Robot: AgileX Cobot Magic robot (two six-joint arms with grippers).
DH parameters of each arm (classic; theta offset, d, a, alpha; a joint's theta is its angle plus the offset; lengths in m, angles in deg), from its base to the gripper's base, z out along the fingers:
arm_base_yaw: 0 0.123 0 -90
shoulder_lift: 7.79 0 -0.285 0
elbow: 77.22 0 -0.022 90
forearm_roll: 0 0.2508 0 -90
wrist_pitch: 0 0 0.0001 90
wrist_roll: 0 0.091 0 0
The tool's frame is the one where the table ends.
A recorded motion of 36 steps. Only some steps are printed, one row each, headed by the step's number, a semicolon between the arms.
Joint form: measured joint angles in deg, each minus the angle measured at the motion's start. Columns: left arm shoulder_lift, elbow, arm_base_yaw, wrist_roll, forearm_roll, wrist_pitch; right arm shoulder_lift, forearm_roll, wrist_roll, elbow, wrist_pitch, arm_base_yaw.
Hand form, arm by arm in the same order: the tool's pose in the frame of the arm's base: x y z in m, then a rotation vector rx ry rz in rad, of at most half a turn. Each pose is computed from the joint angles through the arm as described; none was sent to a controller.
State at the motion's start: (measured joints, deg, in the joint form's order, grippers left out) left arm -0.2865 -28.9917 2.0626 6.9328 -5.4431 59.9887; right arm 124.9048 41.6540 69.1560 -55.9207 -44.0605 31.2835
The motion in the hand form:
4: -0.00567 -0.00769 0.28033 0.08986 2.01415 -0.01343; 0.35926 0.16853 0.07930 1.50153 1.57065 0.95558
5: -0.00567 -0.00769 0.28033 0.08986 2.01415 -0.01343; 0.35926 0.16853 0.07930 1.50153 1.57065 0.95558
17: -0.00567 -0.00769 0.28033 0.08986 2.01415 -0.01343; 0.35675 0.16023 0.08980 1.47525 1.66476 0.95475
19: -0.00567 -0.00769 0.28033 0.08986 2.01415 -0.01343; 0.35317 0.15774 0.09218 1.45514 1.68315 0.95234
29: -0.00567 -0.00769 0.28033 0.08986 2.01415 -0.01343; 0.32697 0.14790 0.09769 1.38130 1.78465 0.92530
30: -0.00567 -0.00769 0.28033 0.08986 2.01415 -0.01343; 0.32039 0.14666 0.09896 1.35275 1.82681 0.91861
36: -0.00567 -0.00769 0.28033 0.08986 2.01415 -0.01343; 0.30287 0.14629 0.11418 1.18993 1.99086 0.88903
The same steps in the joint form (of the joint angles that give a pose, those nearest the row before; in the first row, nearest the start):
4: 0.00 0.00 0.00 0.00 0.00 0.00; -0.40 0.17 0.00 -0.23 2.06 -0.29
5: 0.00 0.00 0.00 0.00 0.00 0.00; -0.40 0.17 0.00 -0.23 2.06 -0.29
17: 0.00 0.00 0.00 0.00 0.00 0.00; -3.67 -4.81 -0.06 1.60 7.10 -2.29
19: 0.00 0.00 0.00 0.00 0.00 0.00; -4.64 -6.13 -0.11 2.81 7.22 -2.52
29: 0.00 0.00 0.00 0.00 0.00 0.00; -9.34 -11.06 -0.17 9.86 7.85 -2.58
30: 0.00 0.00 0.00 0.00 0.00 0.00; -10.54 -12.95 -0.29 11.40 8.71 -2.58
36: 0.00 0.00 0.00 0.00 0.00 0.00; -16.10 -19.14 -4.24 14.67 14.50 -2.58

